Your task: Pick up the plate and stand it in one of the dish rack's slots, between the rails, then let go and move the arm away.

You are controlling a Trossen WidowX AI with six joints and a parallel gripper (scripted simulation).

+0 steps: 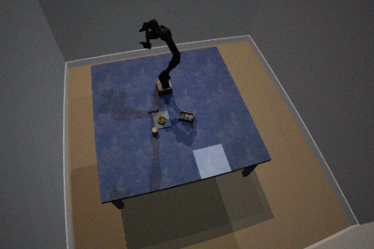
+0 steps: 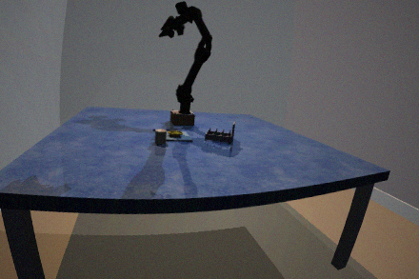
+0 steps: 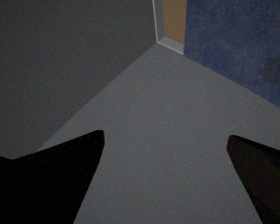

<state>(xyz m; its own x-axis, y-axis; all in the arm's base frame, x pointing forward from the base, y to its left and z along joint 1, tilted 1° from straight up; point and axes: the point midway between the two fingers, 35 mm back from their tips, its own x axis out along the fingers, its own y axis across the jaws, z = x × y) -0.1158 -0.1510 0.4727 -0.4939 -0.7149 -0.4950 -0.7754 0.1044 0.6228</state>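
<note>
Right now the yellow plate is 500 mm below my gripper tip, 440 mm ahead of it and 100 mm to the left of it. From my gripper tip the other things lie so: dish rack (500 mm below, 440 mm ahead, 300 mm to the left); then blue spoon (520 mm below, 330 mm ahead, 50 mm to the left); then pale blue mat (520 mm below, 430 mm ahead, 90 mm to the left).
</note>
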